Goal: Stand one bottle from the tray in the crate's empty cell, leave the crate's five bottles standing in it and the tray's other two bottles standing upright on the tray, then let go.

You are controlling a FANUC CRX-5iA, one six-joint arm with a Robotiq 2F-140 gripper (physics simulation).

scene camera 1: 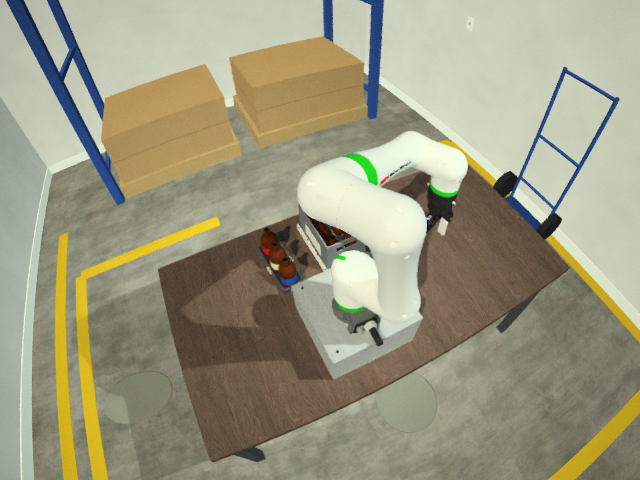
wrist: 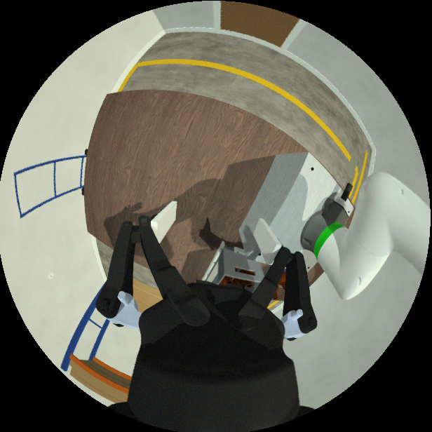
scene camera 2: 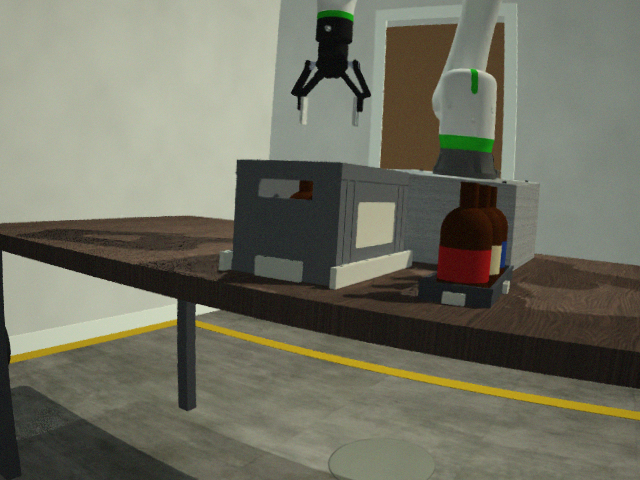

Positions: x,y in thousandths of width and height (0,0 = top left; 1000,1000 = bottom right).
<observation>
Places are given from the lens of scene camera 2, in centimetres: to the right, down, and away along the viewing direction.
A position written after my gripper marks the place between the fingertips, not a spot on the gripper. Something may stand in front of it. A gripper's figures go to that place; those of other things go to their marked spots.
my gripper (scene camera 2: 513,261): 2, -28, 133
red-label bottle (scene camera 2: 727,518): 19, 1, 70
white rail (scene camera 2: 551,570): 5, 5, 79
</observation>
